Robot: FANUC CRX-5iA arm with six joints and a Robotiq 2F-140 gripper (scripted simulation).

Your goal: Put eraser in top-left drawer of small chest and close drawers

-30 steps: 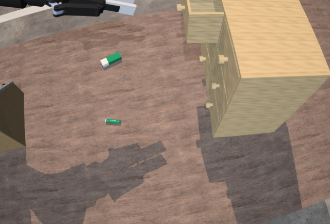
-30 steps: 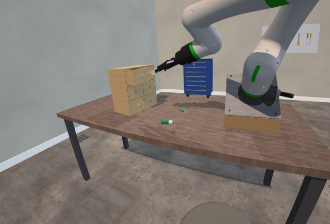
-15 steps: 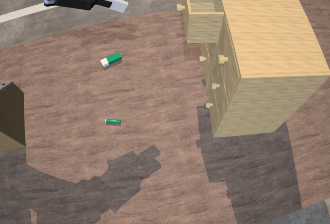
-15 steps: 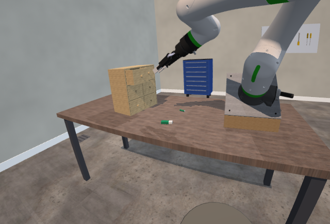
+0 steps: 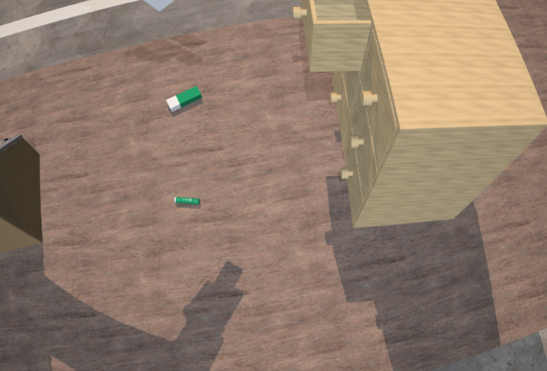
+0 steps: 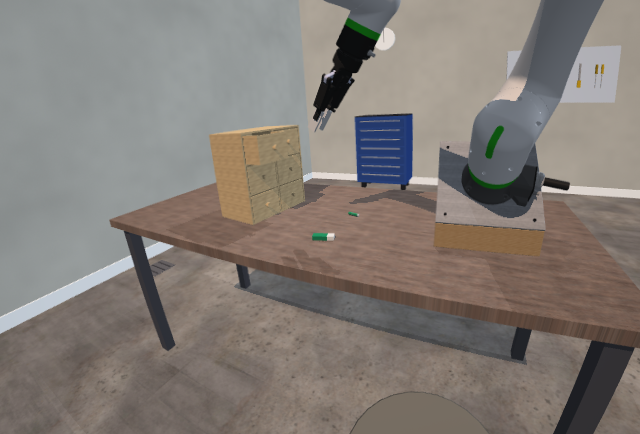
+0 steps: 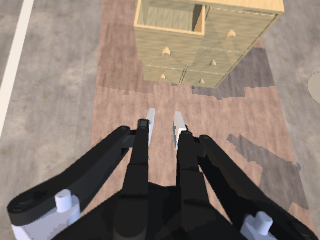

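Right now the eraser is 340 mm below my hand, 50 mm to the left of it and 30 mm behind it. Also, from my hand: green cylinder: 350 mm below, 150 mm to the right, 20 mm behind.
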